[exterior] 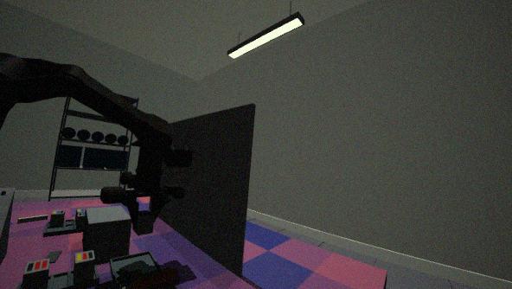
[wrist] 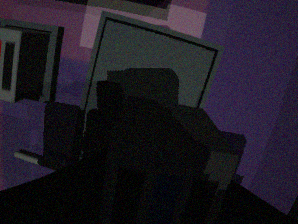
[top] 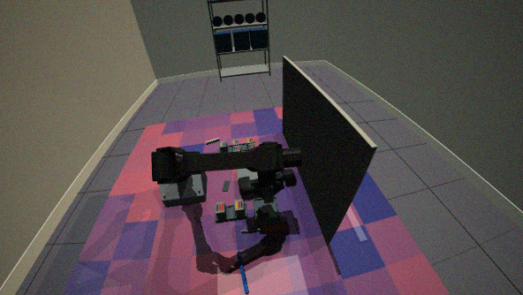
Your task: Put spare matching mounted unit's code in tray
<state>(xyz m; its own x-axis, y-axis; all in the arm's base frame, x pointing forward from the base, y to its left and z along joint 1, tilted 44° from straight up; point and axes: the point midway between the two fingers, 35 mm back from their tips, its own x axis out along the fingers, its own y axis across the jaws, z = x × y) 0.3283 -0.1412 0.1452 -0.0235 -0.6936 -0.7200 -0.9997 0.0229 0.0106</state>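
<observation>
My gripper tip is 10 mm past the grey-floored tray and 100 mm above it. From my gripper tip the other things lie so: grey mounted unit 50 mm behind, 180 mm to the left, 50 mm below; then dark panel 190 mm ahead, 160 mm to the left, 120 mm above; then blue pen 130 mm behind, 210 mm to the right, 100 mm below.
</observation>
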